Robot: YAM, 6 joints.
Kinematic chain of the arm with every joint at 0, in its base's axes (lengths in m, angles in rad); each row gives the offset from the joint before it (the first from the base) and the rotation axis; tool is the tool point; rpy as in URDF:
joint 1: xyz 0 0 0.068 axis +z
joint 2: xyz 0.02 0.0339 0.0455 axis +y
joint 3: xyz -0.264 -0.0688 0 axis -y
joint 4: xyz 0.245 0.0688 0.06 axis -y
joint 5: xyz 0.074 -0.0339 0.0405 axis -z
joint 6: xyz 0.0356 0 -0.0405 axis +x
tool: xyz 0 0 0 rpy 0 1.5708 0
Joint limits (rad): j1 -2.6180..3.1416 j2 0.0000..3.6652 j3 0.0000..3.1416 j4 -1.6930..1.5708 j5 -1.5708..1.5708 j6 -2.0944..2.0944
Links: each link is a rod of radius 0.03 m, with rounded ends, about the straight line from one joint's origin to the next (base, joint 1, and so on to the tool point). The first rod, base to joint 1, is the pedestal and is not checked.
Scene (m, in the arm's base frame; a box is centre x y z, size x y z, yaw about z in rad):
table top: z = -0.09
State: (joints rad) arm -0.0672 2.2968 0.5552 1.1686 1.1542 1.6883
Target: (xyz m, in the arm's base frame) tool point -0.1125 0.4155 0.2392
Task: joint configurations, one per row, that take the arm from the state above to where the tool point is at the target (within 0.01 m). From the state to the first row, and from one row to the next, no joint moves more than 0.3 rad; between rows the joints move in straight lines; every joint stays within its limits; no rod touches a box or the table.
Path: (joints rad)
1: 0.2145 2.2578 0.6434 1.1750 1.1316 1.6883
2: 0.4962 2.2188 0.7316 1.1815 1.1090 1.6883
3: 0.7779 2.1798 0.8197 1.1879 1.0864 1.6883
4: 1.0596 2.1408 0.9079 1.1944 1.0638 1.6883
5: 1.3413 2.1018 0.9961 1.2008 1.0412 1.6883
6: 1.6230 2.0628 1.0843 1.2072 1.0186 1.6883
7: 1.9047 2.0238 1.1725 1.2137 0.9960 1.6883

